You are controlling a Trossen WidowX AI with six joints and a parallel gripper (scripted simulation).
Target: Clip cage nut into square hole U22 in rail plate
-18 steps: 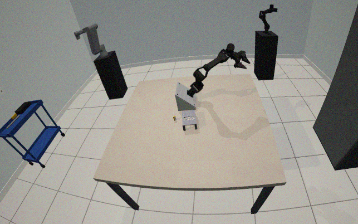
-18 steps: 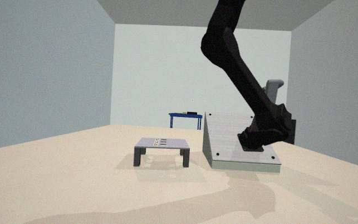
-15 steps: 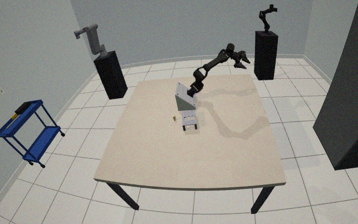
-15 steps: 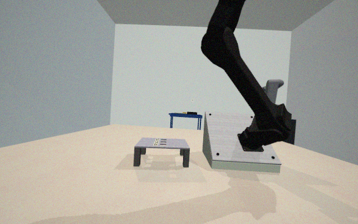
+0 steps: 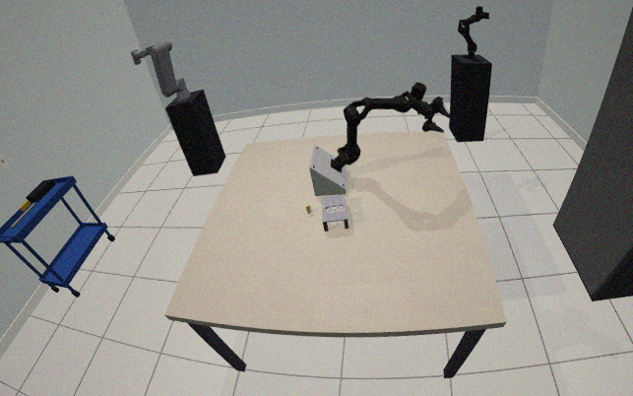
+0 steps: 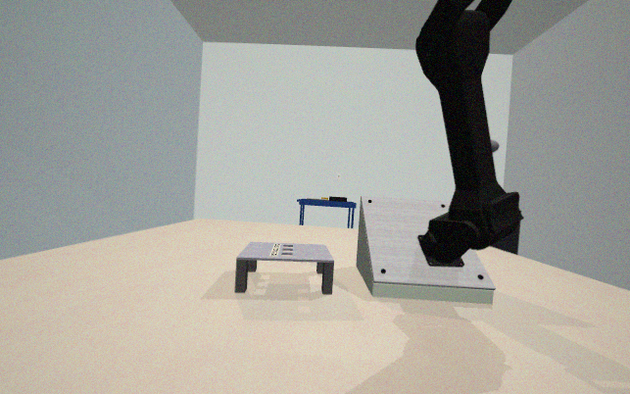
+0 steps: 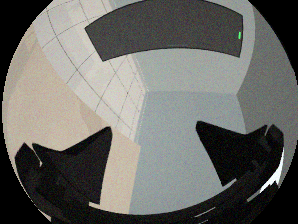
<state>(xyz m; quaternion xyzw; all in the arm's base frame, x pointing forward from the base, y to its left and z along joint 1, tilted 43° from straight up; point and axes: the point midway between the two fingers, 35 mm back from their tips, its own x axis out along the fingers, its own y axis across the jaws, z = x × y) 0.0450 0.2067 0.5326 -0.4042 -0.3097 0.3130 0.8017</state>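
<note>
My gripper tip is 670 mm to the left of the cage nut, 280 mm above it and 170 mm short of it.
</note>
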